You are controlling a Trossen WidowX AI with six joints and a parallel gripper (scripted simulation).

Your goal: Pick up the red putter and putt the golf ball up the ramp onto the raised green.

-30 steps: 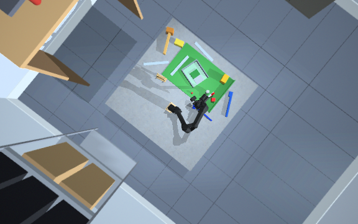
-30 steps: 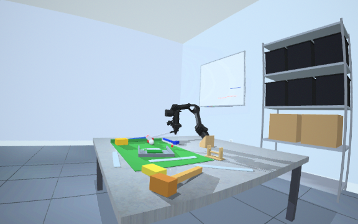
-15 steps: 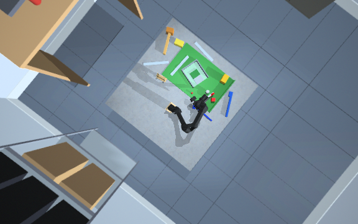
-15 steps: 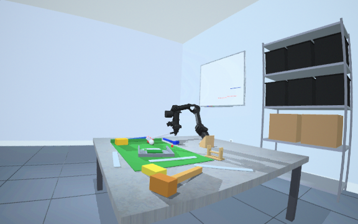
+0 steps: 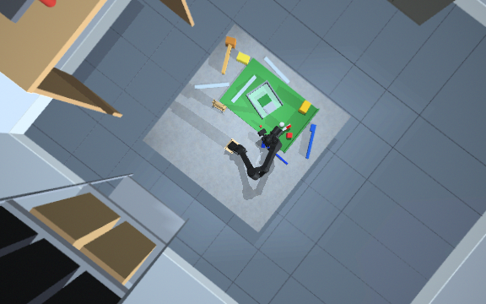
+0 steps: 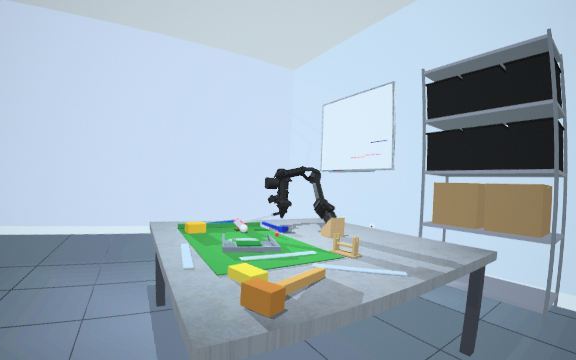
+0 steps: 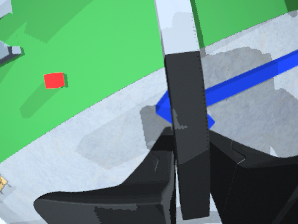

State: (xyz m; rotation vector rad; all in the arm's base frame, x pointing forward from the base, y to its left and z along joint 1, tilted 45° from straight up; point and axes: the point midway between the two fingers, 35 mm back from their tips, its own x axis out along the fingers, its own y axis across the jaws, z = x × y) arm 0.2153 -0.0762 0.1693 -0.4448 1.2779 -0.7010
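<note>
My gripper tip is now 12 cm short of the red putter and 2 cm to the left of it. Also, from my gripper tip: small red block: 19 cm ahead, 11 cm to the right, 5 cm below; grey frame: 27 cm to the left, 26 cm ahead, 7 cm below; white golf ball: 21 cm ahead, 5 cm below.
</note>
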